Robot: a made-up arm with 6 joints. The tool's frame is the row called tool. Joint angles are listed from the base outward. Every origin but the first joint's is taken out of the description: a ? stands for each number. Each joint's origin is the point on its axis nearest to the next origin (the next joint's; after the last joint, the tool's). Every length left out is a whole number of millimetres.
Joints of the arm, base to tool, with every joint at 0 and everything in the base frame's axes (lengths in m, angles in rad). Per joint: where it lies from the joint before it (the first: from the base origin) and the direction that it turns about. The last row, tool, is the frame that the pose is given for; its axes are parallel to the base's.
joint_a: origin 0 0 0.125 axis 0 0 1
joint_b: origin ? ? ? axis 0 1 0
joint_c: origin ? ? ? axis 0 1 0
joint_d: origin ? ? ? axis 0 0 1
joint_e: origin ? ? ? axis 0 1 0
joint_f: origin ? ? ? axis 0 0 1
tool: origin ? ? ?
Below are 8 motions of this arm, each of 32 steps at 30 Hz.
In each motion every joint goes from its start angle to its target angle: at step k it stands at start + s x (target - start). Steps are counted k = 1, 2, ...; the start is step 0. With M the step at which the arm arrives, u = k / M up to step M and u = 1 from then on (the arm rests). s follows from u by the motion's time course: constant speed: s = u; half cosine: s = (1 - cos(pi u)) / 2; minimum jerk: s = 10 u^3 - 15 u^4 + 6 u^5.
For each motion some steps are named. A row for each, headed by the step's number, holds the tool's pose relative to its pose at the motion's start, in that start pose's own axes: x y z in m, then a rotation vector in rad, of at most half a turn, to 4 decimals.
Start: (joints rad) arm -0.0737 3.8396 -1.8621 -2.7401 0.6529 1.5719
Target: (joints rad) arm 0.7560 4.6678 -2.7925 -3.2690 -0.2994 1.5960
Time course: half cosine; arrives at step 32
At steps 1, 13, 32:
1: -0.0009 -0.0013 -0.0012 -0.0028 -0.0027 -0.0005
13: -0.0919 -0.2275 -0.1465 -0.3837 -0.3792 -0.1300
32: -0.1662 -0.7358 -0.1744 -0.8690 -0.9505 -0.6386

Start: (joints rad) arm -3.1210 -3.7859 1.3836 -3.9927 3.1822 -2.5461
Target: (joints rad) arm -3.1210 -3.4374 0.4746 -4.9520 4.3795 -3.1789
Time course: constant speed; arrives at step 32
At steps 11, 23, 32:
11: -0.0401 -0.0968 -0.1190 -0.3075 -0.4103 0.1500
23: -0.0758 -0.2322 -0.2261 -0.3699 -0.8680 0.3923
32: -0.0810 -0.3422 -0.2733 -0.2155 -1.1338 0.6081

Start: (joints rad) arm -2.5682 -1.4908 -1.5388 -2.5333 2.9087 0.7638
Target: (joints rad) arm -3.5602 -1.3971 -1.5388 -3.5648 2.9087 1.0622
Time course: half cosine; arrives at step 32
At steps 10, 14, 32:
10: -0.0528 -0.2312 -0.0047 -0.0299 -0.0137 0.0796
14: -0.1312 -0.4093 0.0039 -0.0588 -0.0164 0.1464
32: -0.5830 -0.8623 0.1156 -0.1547 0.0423 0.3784

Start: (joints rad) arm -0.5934 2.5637 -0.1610 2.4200 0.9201 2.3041
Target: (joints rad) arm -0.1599 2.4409 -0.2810 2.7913 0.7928 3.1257
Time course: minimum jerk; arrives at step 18
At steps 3, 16, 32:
3: -0.0128 -0.0058 0.0158 0.0065 -0.0059 0.0320
16: -0.4948 -0.1416 0.3567 0.0665 -0.2476 0.9798
32: -0.5021 -0.1430 0.3595 0.0654 -0.2511 0.9922

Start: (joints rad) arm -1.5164 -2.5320 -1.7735 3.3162 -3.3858 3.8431
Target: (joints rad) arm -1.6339 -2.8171 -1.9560 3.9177 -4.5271 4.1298
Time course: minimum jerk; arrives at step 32
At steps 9, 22, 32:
9: 0.0517 -0.0437 -0.0250 0.0814 0.0507 -0.0454
22: 0.2634 -0.2893 -0.1167 0.6435 0.0738 -0.1127
32: 0.3114 -0.3551 -0.1341 0.8141 0.0250 -0.0692

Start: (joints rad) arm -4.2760 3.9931 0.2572 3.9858 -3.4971 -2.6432
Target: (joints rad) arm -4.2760 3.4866 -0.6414 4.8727 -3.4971 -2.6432
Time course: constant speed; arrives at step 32
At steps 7, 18, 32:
7: 0.2652 0.1214 0.1447 0.1771 -0.3027 -0.0938
18: 0.5836 0.3168 0.4891 0.5531 -0.7184 -0.1961
32: 0.7588 0.5329 1.0537 1.1737 -1.0984 -0.2036

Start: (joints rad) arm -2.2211 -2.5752 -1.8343 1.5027 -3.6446 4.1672
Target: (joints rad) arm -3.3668 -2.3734 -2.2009 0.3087 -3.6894 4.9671
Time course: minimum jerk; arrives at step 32
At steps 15, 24, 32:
15: -0.0929 0.0525 0.0106 0.4412 0.2879 0.7245
24: -0.1863 0.0827 0.0632 1.0236 0.1558 1.5361
32: -0.2076 0.0837 0.0795 1.1498 0.0506 1.7191

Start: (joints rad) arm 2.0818 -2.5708 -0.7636 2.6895 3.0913 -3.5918
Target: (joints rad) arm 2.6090 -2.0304 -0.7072 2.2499 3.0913 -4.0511
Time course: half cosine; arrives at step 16
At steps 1, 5, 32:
1: -0.0082 -0.0021 0.0032 0.0005 0.0055 0.0049
5: -0.1810 -0.0692 0.0831 0.0053 0.1273 0.1155
32: -0.5677 -0.6002 0.5111 -0.0976 0.5518 0.5270

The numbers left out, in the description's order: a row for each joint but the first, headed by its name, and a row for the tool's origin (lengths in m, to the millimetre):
joint_b: 0 0.035 0
joint_c: 0 0 0.988
joint_d: 0 0 0.851
joint_e: 0 0 0
joint_f: 0 0 0.129
tool: 0 0 0

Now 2 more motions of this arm.
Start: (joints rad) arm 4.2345 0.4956 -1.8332 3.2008 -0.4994 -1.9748
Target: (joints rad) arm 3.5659 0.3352 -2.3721 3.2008 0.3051 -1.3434
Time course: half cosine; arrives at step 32
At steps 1, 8, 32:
1: 0.0001 0.0019 -0.0003 -0.0037 -0.0002 0.0004
8: 0.0105 0.1147 -0.0293 -0.2304 0.0047 0.0323
32: 0.1448 0.5582 -0.4976 -1.4812 0.6555 0.4996

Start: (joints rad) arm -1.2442 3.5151 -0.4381 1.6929 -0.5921 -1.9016
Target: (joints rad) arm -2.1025 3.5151 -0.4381 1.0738 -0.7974 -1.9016
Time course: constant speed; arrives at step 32
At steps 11, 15, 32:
11: -0.0264 0.0584 -0.0494 0.0692 0.0742 0.0663
15: -0.0414 0.0769 -0.0665 0.0936 0.1030 0.0890
32: -0.1313 0.1324 -0.1291 0.1912 0.2351 0.1765

